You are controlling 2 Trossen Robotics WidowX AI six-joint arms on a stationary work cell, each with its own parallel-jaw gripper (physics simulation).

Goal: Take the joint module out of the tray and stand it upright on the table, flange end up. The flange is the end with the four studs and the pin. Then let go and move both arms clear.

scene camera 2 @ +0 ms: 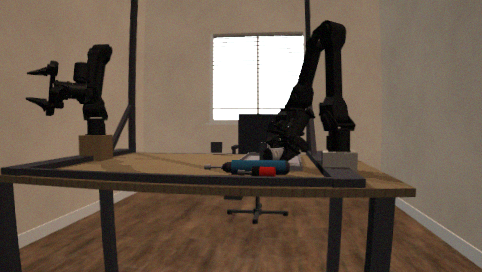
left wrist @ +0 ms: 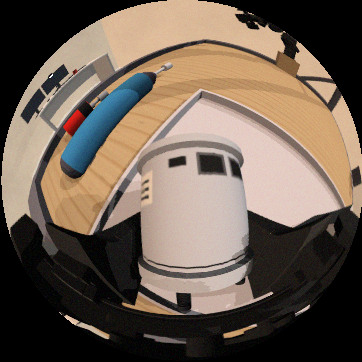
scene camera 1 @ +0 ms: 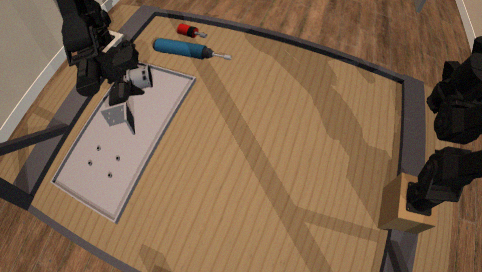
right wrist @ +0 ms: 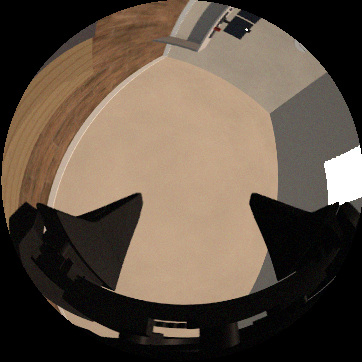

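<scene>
The joint module (scene camera 1: 139,77) (scene camera 2: 274,153) (left wrist: 195,200), a pale grey cylinder with dark square windows, lies on its side at the upper end of the tray (scene camera 1: 150,110) (left wrist: 290,170). My left gripper (scene camera 1: 135,80) (left wrist: 192,210) is shut on it, one finger against each side of its barrel. In the left wrist view the flange end points down toward the gripper's palm, with a dark stud showing; the other studs and the pin are mostly hidden. I cannot tell whether the module is lifted off the tray floor. My right gripper (scene camera 2: 28,86) (right wrist: 198,198) is open and empty, high at the far side.
A grey angle bracket (scene camera 1: 118,114) stands in the tray close to the left gripper, with several small round parts lower down. A blue screwdriver (scene camera 1: 180,48) (scene camera 2: 260,166) (left wrist: 102,125) and a red one (scene camera 1: 187,30) (scene camera 2: 266,171) (left wrist: 75,120) lie beside the tray's upper end.
</scene>
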